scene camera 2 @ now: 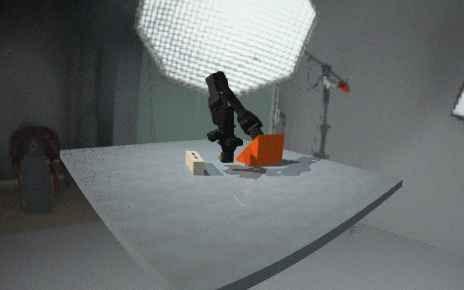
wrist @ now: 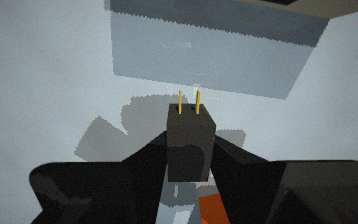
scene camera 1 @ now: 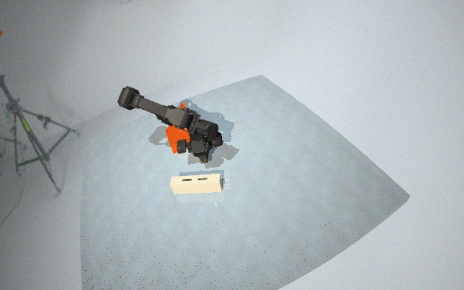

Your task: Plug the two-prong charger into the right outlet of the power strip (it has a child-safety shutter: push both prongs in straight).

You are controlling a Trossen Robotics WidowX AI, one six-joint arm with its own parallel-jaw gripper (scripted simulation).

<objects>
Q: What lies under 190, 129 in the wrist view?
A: A dark two-prong charger.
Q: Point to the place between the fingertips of my gripper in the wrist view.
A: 186, 135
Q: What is my gripper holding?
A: A dark two-prong charger.
</objects>
